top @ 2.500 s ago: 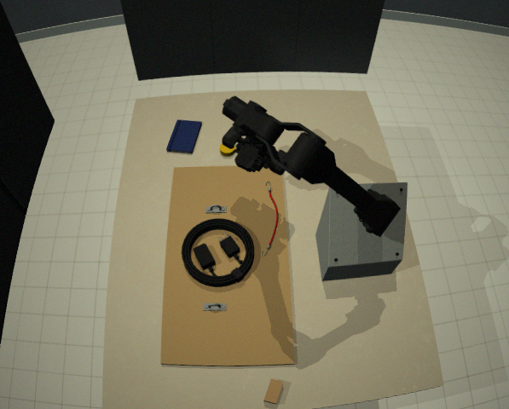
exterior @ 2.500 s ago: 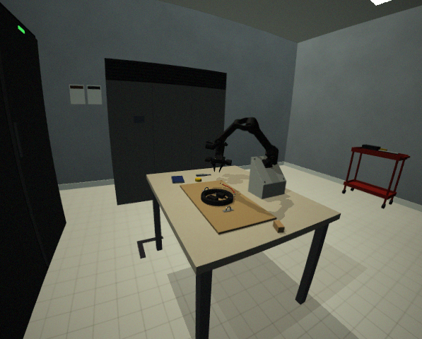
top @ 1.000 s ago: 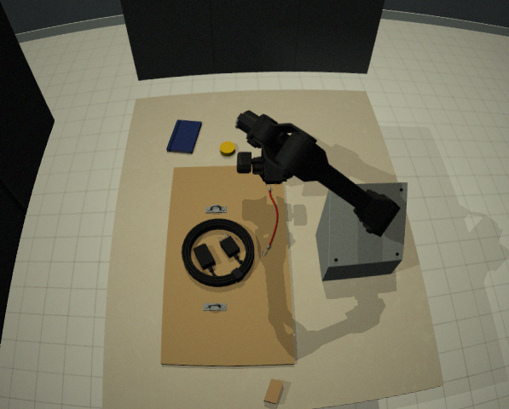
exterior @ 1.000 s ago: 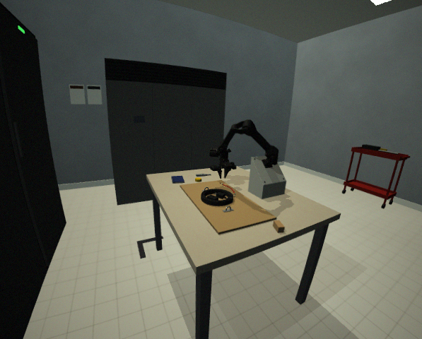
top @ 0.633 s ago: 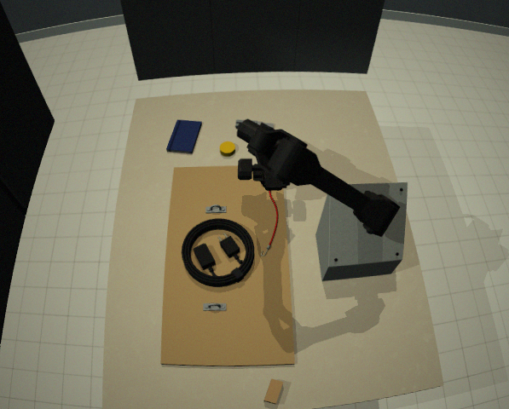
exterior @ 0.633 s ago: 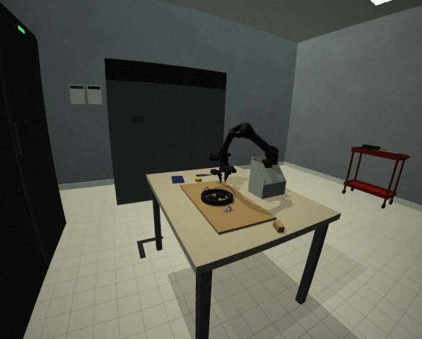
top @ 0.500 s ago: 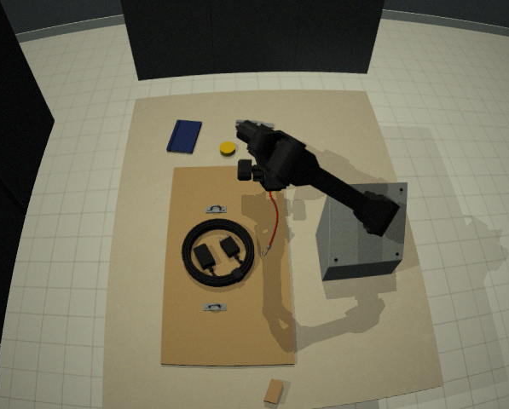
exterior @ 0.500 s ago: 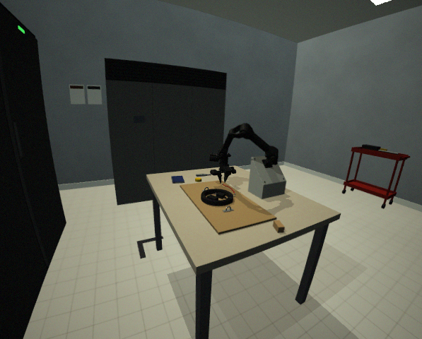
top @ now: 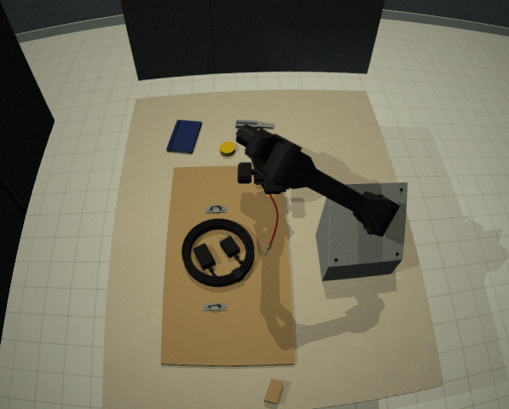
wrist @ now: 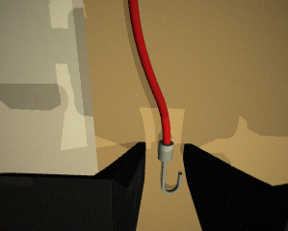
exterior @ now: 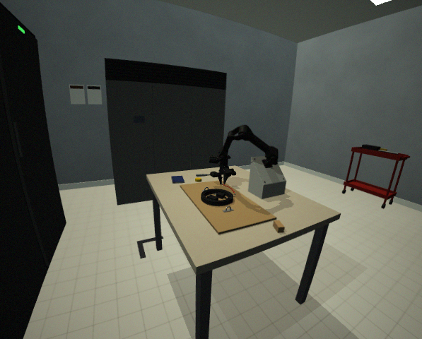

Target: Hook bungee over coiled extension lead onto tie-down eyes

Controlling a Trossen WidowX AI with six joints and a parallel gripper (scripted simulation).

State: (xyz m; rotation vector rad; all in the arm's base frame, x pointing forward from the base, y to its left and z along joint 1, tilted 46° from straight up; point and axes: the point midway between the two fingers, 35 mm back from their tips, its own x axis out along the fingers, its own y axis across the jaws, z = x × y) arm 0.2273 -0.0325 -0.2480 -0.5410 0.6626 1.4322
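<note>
Right now my hand is 16 cm short of the extension lead coil, 20 cm to the right of it and 2 cm above it. Also, from my hand: grey tool: 1 cm ahead, 28 cm to the right, 4 cm below; board: 14 cm ahead, 21 cm to the left, 4 cm below; yellow disc: 12 cm ahead, 17 cm to the right, 4 cm below.
</note>
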